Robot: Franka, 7 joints.
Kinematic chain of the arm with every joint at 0, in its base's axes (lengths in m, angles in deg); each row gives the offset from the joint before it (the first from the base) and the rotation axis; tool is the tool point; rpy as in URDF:
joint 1: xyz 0 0 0.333 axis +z
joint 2: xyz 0 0 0 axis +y
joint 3: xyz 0 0 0.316 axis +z
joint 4: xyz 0.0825 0 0 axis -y
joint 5: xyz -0.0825 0 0.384 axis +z
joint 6: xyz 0 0 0 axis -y
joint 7: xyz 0.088 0 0 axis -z
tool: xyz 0 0 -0.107 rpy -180 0 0
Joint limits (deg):
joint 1: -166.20..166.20
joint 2: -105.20..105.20
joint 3: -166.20..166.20
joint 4: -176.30..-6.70
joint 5: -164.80..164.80
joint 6: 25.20..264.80
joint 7: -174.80..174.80
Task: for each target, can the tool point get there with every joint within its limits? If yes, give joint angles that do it. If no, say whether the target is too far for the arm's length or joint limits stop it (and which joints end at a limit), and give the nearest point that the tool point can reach.
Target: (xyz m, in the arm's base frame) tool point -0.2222 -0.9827 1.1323
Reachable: no: too far | nearest point -0.1482 -0.6555 0.8662 | short by 0.428 m
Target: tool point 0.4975 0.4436 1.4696
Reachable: no: too far | nearest point 0.3239 0.2888 1.0730 | short by 0.460 m
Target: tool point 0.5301 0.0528 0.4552
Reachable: yes | joints 45.09 25.62 -48.48 -85.87 5.88 48.38 -113.10
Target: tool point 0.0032 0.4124 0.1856
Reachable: yes | joints -20.40 -69.76 131.72 -147.61 -121.11 47.18 109.32
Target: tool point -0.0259 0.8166 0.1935
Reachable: yes | joints 92.99 74.01 9.75 -44.27 71.48 176.64 -85.97
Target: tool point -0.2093 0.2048 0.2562
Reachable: yes | joints 46.71 -74.69 107.38 -139.78 -7.59 58.02 102.82
